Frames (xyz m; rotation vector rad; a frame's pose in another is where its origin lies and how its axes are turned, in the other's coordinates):
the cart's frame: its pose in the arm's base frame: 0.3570 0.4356 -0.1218 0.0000 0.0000 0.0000
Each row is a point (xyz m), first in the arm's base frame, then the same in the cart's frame.
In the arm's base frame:
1: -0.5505 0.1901 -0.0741
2: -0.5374 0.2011 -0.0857
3: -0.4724 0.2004 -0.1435
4: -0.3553 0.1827 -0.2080
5: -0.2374 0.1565 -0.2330
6: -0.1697 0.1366 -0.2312
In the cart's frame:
1: -0.9075 -0.2455 0.0477
2: -0.8944 -0.2345 0.0361
3: -0.8294 -0.2352 -0.0217
4: -0.7123 -0.2529 -0.0862
5: -0.5944 -0.2791 -0.1112
6: -0.5267 -0.2990 -0.1094

